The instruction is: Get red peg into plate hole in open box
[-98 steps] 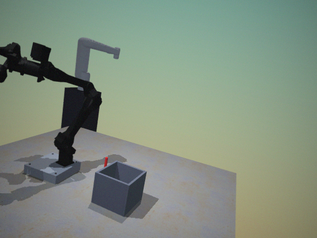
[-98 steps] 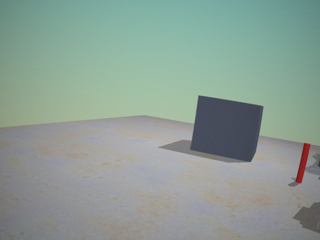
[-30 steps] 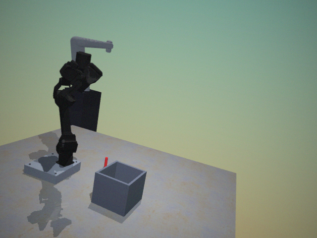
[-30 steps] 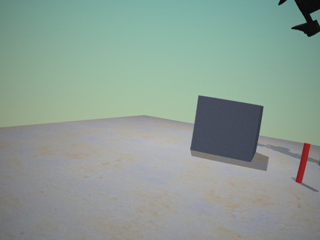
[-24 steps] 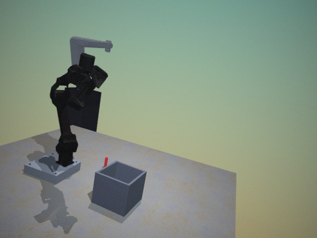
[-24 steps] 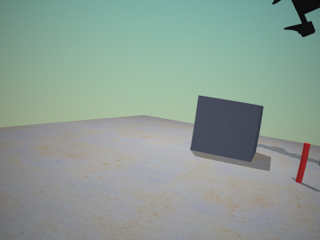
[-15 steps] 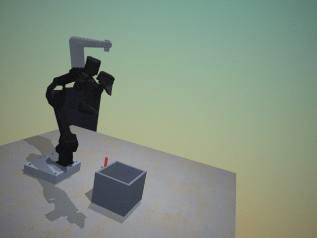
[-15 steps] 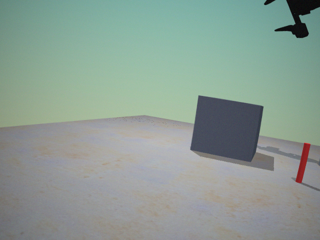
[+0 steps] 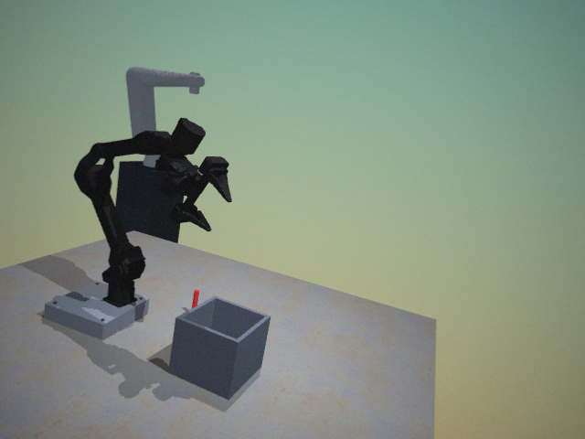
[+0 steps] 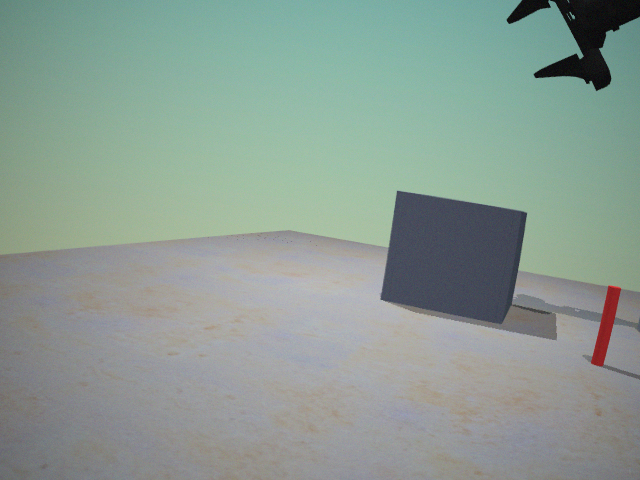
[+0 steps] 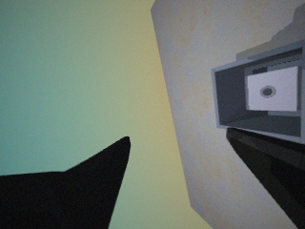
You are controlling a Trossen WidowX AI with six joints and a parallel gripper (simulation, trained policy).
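Right now my gripper tip is 16 cm past the red peg, 17 cm to the right of it and 33 cm above it.
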